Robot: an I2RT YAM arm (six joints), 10 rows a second.
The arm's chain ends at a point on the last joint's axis. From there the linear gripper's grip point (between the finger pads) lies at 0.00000 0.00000 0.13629 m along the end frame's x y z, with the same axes.
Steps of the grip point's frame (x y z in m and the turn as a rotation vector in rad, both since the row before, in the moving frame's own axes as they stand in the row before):
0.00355, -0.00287, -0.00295, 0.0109, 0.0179, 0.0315
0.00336, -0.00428, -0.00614, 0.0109, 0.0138, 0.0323
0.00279, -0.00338, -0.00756, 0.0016, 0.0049, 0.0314
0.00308, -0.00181, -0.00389, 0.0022, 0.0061, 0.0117
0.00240, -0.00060, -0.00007, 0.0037, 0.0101, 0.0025
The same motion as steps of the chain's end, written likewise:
0.00109, -0.00142, -0.00292, 0.0109, 0.0179, 0.0315
0.00146, -0.00283, -0.00612, 0.0109, 0.0138, 0.0323
0.00212, -0.00317, -0.00756, 0.0016, 0.0049, 0.0314
0.00225, -0.00152, -0.00389, 0.0022, 0.0061, 0.0117
0.00102, -0.00010, -0.00006, 0.0037, 0.0101, 0.0025

